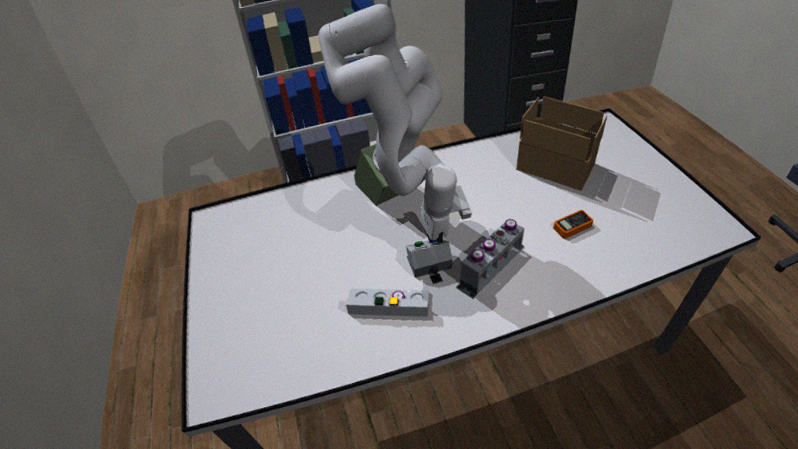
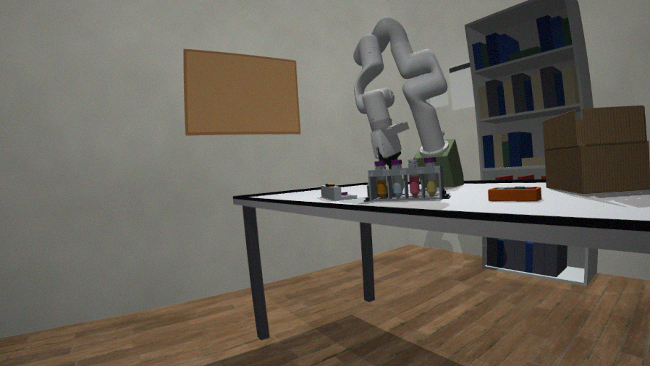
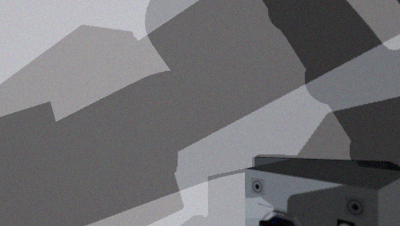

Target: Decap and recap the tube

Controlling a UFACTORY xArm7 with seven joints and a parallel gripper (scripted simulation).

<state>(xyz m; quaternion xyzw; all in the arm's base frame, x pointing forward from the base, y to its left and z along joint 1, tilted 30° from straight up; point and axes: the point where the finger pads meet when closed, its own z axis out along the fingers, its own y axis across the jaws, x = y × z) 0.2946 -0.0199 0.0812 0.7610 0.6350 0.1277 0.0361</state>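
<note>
Right now my hand is 3 cm above the blue key. The rest, counted from my hand: cap marked 1: 10 cm ahead, 20 cm to the left, 2 cm above; key housing: 1 cm ahead, 2 cm to the right, 4 cm below; green key: 1 cm behind, 4 cm to the right, 3 cm below.
</note>
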